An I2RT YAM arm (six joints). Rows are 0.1 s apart.
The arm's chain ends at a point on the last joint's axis. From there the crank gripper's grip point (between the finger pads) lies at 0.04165 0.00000 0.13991 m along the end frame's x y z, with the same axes.
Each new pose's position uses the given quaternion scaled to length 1; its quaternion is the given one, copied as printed.
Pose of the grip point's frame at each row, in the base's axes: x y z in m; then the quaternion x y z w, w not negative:
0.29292 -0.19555 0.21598 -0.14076 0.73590 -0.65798 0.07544
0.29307 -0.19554 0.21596 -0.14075 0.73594 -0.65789 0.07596
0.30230 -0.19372 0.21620 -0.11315 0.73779 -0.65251 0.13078
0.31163 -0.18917 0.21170 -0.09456 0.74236 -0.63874 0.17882
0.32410 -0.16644 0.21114 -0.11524 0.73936 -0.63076 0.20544
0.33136 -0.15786 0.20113 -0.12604 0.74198 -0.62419 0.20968
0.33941 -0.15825 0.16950 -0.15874 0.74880 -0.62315 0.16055
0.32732 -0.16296 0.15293 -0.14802 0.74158 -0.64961 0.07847
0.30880 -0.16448 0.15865 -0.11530 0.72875 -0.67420 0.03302
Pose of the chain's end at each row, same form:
0.29099 -0.05027 0.23006 -0.14076 0.73590 -0.65798 0.07544
0.29104 -0.05026 0.23009 -0.14075 0.73594 -0.65789 0.07596
0.29380 -0.04909 0.23407 -0.11315 0.73779 -0.65251 0.13078
0.29583 -0.04586 0.23453 -0.09456 0.74236 -0.63874 0.17882
0.29829 -0.02468 0.23451 -0.11524 0.73936 -0.63076 0.20544
0.30248 -0.01697 0.22612 -0.12604 0.74198 -0.62419 0.20968
0.31549 -0.01658 0.19531 -0.15874 0.74880 -0.62315 0.16055
0.32344 -0.01802 0.16987 -0.14802 0.74158 -0.64961 0.07847
0.32077 -0.01921 0.16659 -0.11530 0.72875 -0.67420 0.03302

